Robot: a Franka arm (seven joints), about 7 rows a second.
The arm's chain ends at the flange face. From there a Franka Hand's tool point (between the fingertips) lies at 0.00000 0.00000 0.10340 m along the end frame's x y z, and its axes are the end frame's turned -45 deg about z.
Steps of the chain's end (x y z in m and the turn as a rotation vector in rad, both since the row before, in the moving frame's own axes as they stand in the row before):
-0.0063, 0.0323, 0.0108, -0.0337, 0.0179, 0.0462
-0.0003, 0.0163, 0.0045, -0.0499, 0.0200, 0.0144
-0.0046, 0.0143, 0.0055, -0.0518, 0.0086, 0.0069
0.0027, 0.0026, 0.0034, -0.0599, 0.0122, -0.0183
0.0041, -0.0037, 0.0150, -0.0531, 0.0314, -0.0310
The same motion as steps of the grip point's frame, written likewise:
-0.0285, 0.0221, 0.0107, -0.0365, -0.0112, 0.0462
-0.0140, 0.0164, 0.0044, -0.0494, -0.0211, 0.0144
-0.0165, 0.0113, 0.0054, -0.0427, -0.0305, 0.0069
-0.0034, 0.0090, 0.0032, -0.0510, -0.0337, -0.0183
0.0040, 0.0065, 0.0148, -0.0598, -0.0153, -0.0310

